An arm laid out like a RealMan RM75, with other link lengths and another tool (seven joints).
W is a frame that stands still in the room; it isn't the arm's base.
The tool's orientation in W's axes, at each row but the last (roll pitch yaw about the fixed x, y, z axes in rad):
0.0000 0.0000 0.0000
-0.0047 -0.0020 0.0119
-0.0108 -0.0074 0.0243
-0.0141 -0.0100 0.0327
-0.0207 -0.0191 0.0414
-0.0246 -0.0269 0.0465
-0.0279 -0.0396 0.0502
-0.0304 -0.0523 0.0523
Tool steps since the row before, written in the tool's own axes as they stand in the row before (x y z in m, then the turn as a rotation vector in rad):
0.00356 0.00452 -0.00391 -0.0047 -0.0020 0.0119
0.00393 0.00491 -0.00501 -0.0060 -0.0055 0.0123
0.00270 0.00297 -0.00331 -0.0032 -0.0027 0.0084
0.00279 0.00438 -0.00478 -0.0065 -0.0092 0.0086
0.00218 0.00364 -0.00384 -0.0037 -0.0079 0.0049
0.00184 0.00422 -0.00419 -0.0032 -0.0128 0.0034
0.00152 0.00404 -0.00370 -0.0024 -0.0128 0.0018
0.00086 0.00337 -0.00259 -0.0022 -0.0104 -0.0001
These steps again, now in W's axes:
0.00356 0.00452 -0.00391 -0.0047 -0.0020 0.0119
0.00388 0.00493 -0.00503 -0.0060 -0.0055 0.0123
0.00265 0.00300 -0.00332 -0.0032 -0.0027 0.0084
0.00270 0.00440 -0.00481 -0.0063 -0.0093 0.0087
0.00211 0.00365 -0.00387 -0.0035 -0.0079 0.0050
0.00176 0.00420 -0.00424 -0.0027 -0.0129 0.0036
0.00147 0.00401 -0.00375 -0.0018 -0.0129 0.0021
0.00083 0.00334 -0.00264 -0.0017 -0.0105 0.0001

